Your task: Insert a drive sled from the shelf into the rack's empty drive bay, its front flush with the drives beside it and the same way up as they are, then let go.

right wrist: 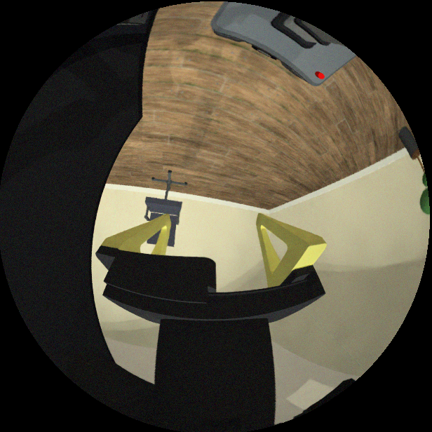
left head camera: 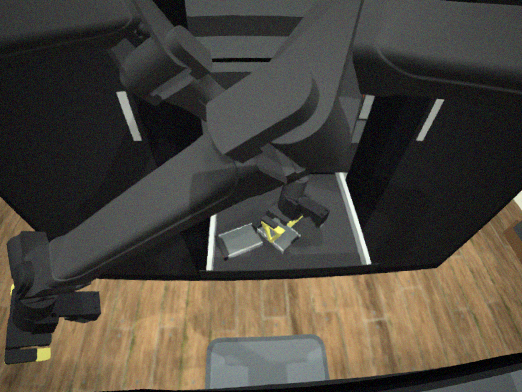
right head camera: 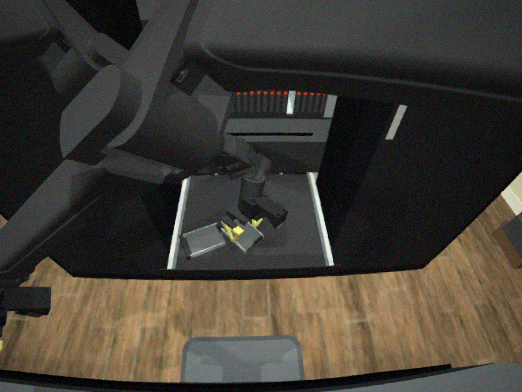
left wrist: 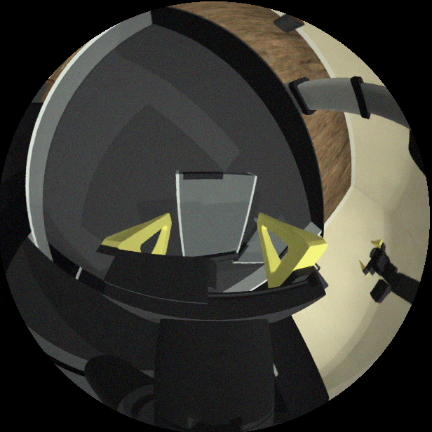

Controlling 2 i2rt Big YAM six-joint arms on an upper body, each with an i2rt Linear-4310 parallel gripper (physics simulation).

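Places are measured from the left arm's base along level axes (x ahead, y left, z up), in metres.
Pixels of known places: left gripper, fingertip midpoint: [left head camera: 280,233] [right head camera: 244,233]; right gripper, fingertip midpoint: [left head camera: 26,333].
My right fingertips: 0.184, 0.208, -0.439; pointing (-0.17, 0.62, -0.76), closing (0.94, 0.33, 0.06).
Observation:
Behind a point stands the place of what it marks, as x, y, z.
A flat grey drive sled [left head camera: 287,241] @(0.484, -0.340, -0.594) [right head camera: 248,240] @(0.488, -0.335, -0.594) [left wrist: 212,197] lies on the dark shelf [left head camera: 325,250] @(0.458, -0.451, -0.609) [right head camera: 295,250] @(0.459, -0.470, -0.609) [left wrist: 125,85]. My left gripper [left head camera: 287,229] @(0.514, -0.322, -0.597) [right head camera: 246,230] @(0.514, -0.322, -0.597) [left wrist: 213,217] is open over its near part, one yellow finger toward each long side; touch cannot be told. A second sled [left head camera: 242,241] @(0.487, -0.212, -0.594) [right head camera: 205,241] @(0.486, -0.211, -0.594) [left wrist: 257,249] lies beside it, partly behind a finger in the left wrist view. In the right head view, a row of dark drives [right head camera: 260,104] @(0.738, -0.373, -0.308) with red lights is broken by a pale upright strip [right head camera: 290,102] @(0.804, -0.466, -0.339). My right gripper [left wrist: 365,250] [right wrist: 213,217] is open and empty, away from the shelf.
White rails [left head camera: 355,220] @(0.538, -0.555, -0.577) [right head camera: 321,220] @(0.540, -0.555, -0.577) edge the shelf's sides, and a dark lip [left head camera: 285,272] @(0.386, -0.325, -0.590) [right head camera: 250,272] @(0.386, -0.339, -0.590) its front. Black rack sides stand left and right. My arms hide much of the rack front. A grey chair-like thing [left head camera: 265,360] @(0.240, -0.288, -1.178) [right head camera: 242,357] @(0.251, -0.297, -1.178) is at the bottom of both head views.

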